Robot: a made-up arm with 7 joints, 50 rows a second.
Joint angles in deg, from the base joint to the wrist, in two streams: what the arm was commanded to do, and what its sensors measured. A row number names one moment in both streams.
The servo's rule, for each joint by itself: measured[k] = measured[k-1] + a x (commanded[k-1-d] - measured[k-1]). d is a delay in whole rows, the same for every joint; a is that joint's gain. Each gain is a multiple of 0.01, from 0.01 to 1. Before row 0 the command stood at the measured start. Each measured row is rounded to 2 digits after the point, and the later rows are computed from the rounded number. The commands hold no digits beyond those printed.
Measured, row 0: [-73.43, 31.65, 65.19, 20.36, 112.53, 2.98, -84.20]
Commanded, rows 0 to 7: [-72.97, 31.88, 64.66, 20.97, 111.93, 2.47, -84.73]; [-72.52, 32.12, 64.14, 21.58, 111.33, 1.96, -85.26]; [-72.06, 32.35, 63.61, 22.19, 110.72, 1.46, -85.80]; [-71.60, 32.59, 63.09, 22.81, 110.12, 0.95, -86.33]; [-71.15, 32.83, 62.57, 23.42, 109.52, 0.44, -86.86]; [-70.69, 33.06, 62.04, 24.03, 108.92, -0.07, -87.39]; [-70.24, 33.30, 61.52, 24.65, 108.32, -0.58, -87.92]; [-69.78, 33.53, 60.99, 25.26, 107.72, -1.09, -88.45]
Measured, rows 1 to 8: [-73.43, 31.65, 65.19, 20.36, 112.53, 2.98, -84.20]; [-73.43, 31.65, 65.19, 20.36, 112.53, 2.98, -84.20]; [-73.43, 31.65, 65.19, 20.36, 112.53, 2.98, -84.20]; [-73.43, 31.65, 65.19, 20.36, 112.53, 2.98, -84.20]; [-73.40, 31.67, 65.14, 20.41, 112.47, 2.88, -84.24]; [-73.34, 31.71, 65.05, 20.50, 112.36, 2.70, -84.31]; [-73.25, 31.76, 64.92, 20.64, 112.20, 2.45, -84.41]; [-73.13, 31.83, 64.76, 20.81, 111.99, 2.15, -84.54]
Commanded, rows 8 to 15: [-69.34, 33.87, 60.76, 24.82, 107.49, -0.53, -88.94]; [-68.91, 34.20, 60.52, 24.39, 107.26, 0.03, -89.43]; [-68.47, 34.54, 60.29, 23.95, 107.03, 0.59, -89.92]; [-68.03, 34.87, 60.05, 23.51, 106.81, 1.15, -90.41]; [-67.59, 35.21, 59.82, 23.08, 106.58, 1.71, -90.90]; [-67.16, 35.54, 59.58, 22.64, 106.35, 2.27, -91.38]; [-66.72, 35.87, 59.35, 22.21, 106.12, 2.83, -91.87]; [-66.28, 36.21, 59.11, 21.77, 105.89, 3.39, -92.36]
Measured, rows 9 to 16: [-72.99, 31.91, 64.56, 21.02, 111.74, 1.81, -84.70]; [-72.83, 32.00, 64.33, 21.26, 111.46, 1.43, -84.89]; [-72.65, 32.10, 64.08, 21.53, 111.15, 1.03, -85.10]; [-72.45, 32.21, 63.80, 21.83, 110.81, 0.61, -85.33]; [-72.23, 32.34, 63.53, 22.07, 110.48, 0.38, -85.58]; [-72.00, 32.49, 63.26, 22.26, 110.16, 0.31, -85.85]; [-71.75, 32.65, 62.99, 22.40, 109.85, 0.37, -86.13]; [-71.49, 32.83, 62.73, 22.49, 109.55, 0.53, -86.43]
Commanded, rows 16 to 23: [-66.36, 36.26, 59.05, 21.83, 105.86, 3.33, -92.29]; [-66.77, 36.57, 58.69, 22.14, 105.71, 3.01, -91.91]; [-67.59, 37.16, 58.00, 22.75, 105.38, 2.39, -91.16]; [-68.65, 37.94, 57.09, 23.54, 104.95, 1.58, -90.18]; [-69.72, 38.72, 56.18, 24.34, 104.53, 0.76, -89.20]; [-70.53, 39.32, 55.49, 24.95, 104.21, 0.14, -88.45]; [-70.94, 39.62, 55.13, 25.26, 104.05, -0.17, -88.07]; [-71.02, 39.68, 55.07, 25.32, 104.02, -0.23, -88.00]
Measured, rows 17 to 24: [-71.22, 33.02, 62.47, 22.54, 109.25, 0.77, -86.74]; [-70.94, 33.22, 62.21, 22.55, 108.96, 1.07, -87.06]; [-70.64, 33.43, 61.95, 22.52, 108.68, 1.42, -87.40]; [-70.33, 33.65, 61.69, 22.46, 108.40, 1.81, -87.75]; [-70.05, 33.86, 61.45, 22.41, 108.15, 2.11, -88.07]; [-69.82, 34.08, 61.20, 22.39, 107.91, 2.29, -88.34]; [-69.66, 34.33, 60.91, 22.42, 107.66, 2.31, -88.54]; [-69.59, 34.62, 60.57, 22.51, 107.39, 2.16, -88.65]
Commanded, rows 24 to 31: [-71.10, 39.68, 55.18, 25.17, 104.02, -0.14, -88.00]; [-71.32, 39.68, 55.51, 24.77, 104.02, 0.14, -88.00]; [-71.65, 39.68, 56.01, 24.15, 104.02, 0.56, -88.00]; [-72.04, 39.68, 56.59, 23.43, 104.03, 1.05, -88.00]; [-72.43, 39.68, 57.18, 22.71, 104.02, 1.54, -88.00]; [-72.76, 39.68, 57.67, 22.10, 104.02, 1.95, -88.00]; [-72.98, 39.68, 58.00, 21.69, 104.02, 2.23, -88.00]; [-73.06, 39.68, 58.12, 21.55, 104.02, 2.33, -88.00]
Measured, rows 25 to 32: [-69.60, 34.95, 60.17, 22.66, 107.10, 1.88, -88.69]; [-69.67, 35.30, 59.75, 22.84, 106.81, 1.53, -88.67]; [-69.76, 35.65, 59.33, 23.03, 106.53, 1.19, -88.63]; [-69.85, 35.97, 58.95, 23.21, 106.28, 0.91, -88.59]; [-69.94, 36.27, 58.61, 23.37, 106.05, 0.70, -88.55]; [-70.04, 36.54, 58.33, 23.48, 105.85, 0.59, -88.51]; [-70.15, 36.79, 58.12, 23.53, 105.67, 0.58, -88.47]; [-70.28, 37.02, 57.98, 23.52, 105.51, 0.67, -88.44]
